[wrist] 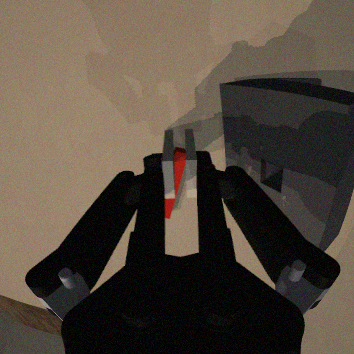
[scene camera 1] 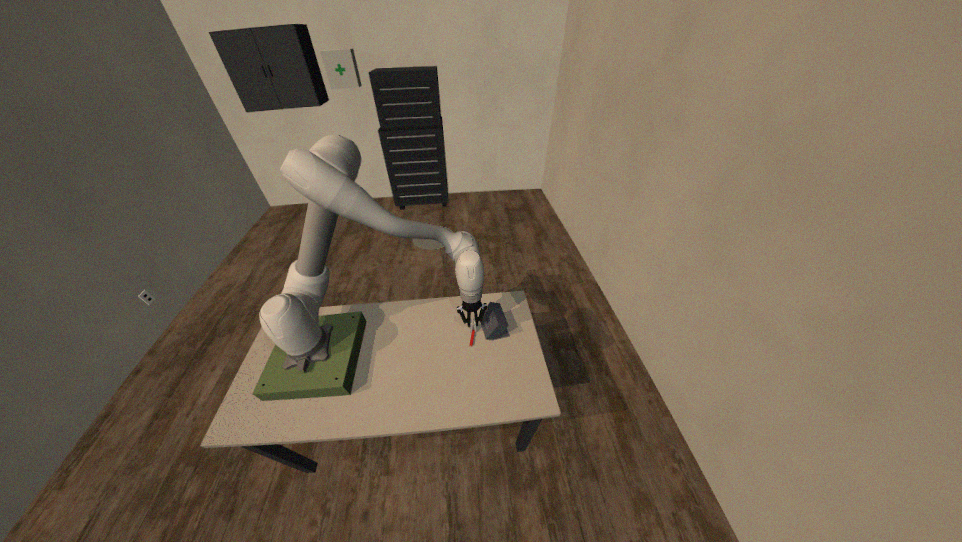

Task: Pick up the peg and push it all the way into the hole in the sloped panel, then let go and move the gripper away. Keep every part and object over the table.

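Where they show: gripper, fingertip midpoint: (wrist: 179,143) (scene camera 1: 473,329); arm's base, link origin: (scene camera 1: 309,346).
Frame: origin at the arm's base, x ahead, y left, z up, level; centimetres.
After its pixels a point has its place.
Observation:
The red peg (scene camera 1: 472,337) @(x 69.1, y -9.3, z -6.2 cm) (wrist: 179,167) @(x 70.2, y -6.9, z -6.2 cm) lies low at the table, slightly askew to the finger pads. In the wrist view its near end shows past the left pad, which hides part of its length. My gripper (scene camera 1: 473,325) @(x 70.5, y -4.8, z -7.2 cm) (wrist: 179,143) @(x 70.5, y -4.8, z -7.2 cm) points down and is shut on the peg, with a narrow gap between its pads that the peg fills near its far end. The dark sloped panel (scene camera 1: 494,324) @(x 78.8, y -10.5, z 1.9 cm) (wrist: 305,112) @(x 78.8, y -0.4, z 1.6 cm) stands close to the right of the gripper. Its square hole (wrist: 273,176) @(x 78.1, y -6.7, z -1.8 cm) shows beside the right finger and is empty.
The pale table (scene camera 1: 430,397) @(x 46.8, y -30.7, z -7.5 cm) bears the peg and panel near its right back part. The arm's base stands on a green block (scene camera 1: 306,386) @(x 1.9, y -18.6, z 0.3 cm) at the left. The table's right edge is not far beyond the panel. A dark drawer cabinet (scene camera 1: 411,141) stands at the back wall.

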